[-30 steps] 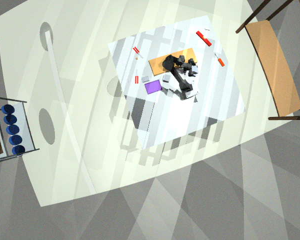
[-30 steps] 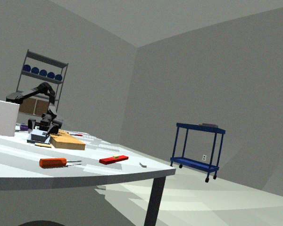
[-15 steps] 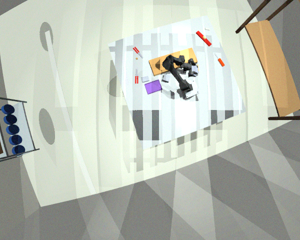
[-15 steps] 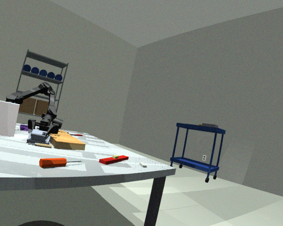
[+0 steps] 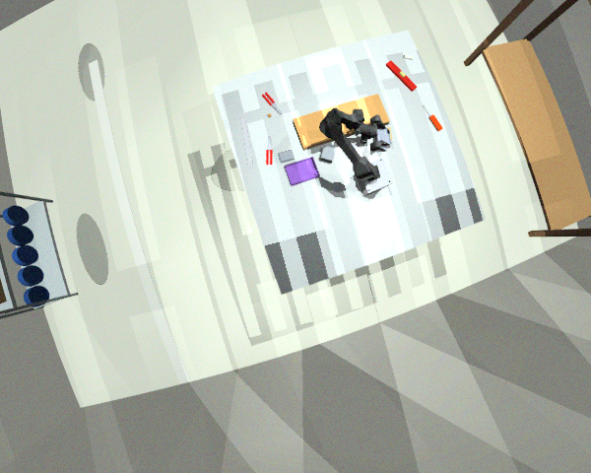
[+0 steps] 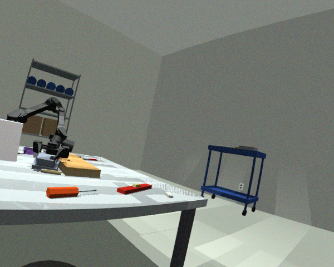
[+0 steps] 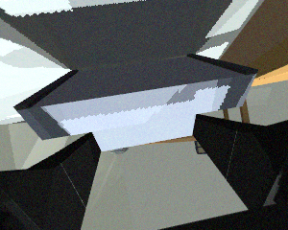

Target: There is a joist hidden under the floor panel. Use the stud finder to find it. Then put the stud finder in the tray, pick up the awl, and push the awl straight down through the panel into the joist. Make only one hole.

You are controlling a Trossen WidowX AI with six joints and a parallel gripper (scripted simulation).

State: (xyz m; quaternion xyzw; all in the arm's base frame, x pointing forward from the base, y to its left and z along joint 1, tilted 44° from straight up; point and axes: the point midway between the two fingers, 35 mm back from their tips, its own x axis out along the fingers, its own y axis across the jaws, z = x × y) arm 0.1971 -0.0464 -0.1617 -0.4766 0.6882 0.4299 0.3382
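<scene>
Right now the grey stud finder is 1 cm ahead of my gripper tip and 1 cm below it. From my gripper tip the other things lie so: awl (5 cm to the right, 5 cm below); red level (37 cm ahead, 25 cm to the right, 5 cm below); purple tray (5 cm behind, 50 cm to the left, 5 cm below).
</scene>
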